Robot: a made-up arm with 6 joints. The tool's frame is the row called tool.
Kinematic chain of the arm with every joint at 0, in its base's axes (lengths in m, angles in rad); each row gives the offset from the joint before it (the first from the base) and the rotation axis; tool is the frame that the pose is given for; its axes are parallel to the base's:
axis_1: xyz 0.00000 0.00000 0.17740 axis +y
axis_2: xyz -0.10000 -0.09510 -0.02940 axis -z
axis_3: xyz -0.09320 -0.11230 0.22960 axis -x
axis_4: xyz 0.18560 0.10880 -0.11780 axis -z
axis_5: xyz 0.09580 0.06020 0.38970 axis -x
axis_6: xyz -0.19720 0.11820 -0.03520 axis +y
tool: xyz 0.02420 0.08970 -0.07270
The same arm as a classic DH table. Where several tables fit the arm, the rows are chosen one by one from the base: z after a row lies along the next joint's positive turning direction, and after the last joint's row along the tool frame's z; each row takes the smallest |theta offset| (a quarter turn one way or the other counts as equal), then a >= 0, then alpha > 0; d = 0 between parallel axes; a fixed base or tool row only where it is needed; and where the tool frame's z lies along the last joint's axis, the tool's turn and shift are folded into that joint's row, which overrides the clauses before.
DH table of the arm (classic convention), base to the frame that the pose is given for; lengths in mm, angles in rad. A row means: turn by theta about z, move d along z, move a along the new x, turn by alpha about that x. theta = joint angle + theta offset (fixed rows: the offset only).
base (fixed): d 177.4, theta_offset 0, a 0, alpha -1.5708
axis_1: d -95.1, theta_offset 0, a -100, alpha -1.5708
axis_2: d -200.2, theta_offset 1.5708, a 112.3, alpha -1.5708
axis_3: d -92.4, theta_offset 0, a -108.8, alpha 1.5708
axis_4: d -271.9, theta_offset 0, a -60.2, alpha -1.5708
axis_5: d 101.4, theta_offset -1.5708, a 35.2, alpha 1.5708
axis_6: d 207.9, theta_offset -1.5708, a 24.2, alpha 1.5708
tool (fixed): d -72.7, theta_offset 0, a 0, alpha 0

